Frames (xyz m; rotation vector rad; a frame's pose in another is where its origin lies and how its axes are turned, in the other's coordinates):
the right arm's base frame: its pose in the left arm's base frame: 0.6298 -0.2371 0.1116 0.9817 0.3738 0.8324
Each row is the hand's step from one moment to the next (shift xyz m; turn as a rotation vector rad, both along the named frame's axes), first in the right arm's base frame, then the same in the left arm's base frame.
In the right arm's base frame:
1: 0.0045 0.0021 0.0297 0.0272 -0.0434 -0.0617
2: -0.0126 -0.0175 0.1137 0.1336 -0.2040 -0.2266
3: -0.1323 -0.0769 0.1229 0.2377 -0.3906 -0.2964
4: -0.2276 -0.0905 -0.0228 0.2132 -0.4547 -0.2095
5: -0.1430 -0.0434 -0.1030 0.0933 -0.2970 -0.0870
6: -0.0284 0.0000 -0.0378 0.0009 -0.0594 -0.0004
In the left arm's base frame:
1: 0.0204 -0.0132 0.0178 -0.0015 0.0440 -0.0670
2: 0.0705 -0.0805 0.0440 0.0360 0.1743 -0.2813
3: 0.0259 -0.1942 -0.0110 0.1428 0.2402 -0.4678
4: -0.1199 -0.1864 -0.1067 0.2098 0.1527 -0.4783
5: -0.1366 -0.0618 -0.1023 0.1385 0.0358 -0.2898
6: -0.0418 0.0003 -0.0221 0.0269 -0.0162 -0.0504

